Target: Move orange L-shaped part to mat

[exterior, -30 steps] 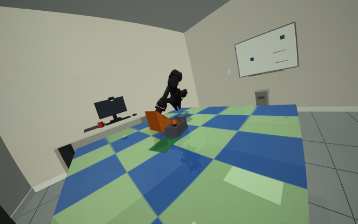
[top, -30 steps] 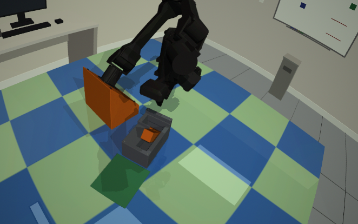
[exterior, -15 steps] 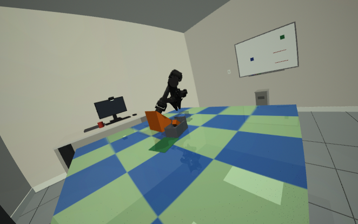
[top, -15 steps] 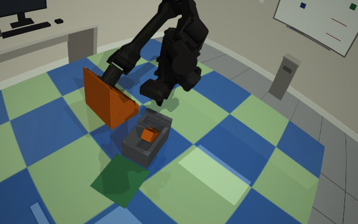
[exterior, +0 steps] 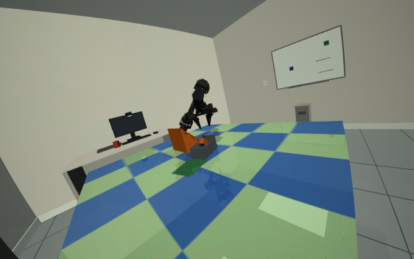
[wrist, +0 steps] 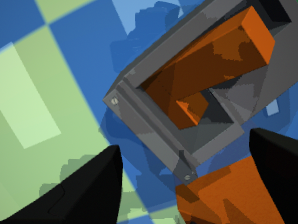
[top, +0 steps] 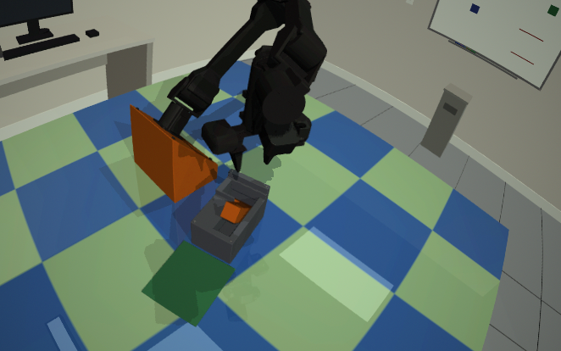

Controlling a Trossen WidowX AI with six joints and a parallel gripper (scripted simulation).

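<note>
Now: gripper tip 100 mm above the orange L-shaped part, 20 mm to the left of it and 10 mm past it. Also, from my gripper tip: green mat: 180 mm to the right, 160 mm below, 70 mm ahead.
</note>
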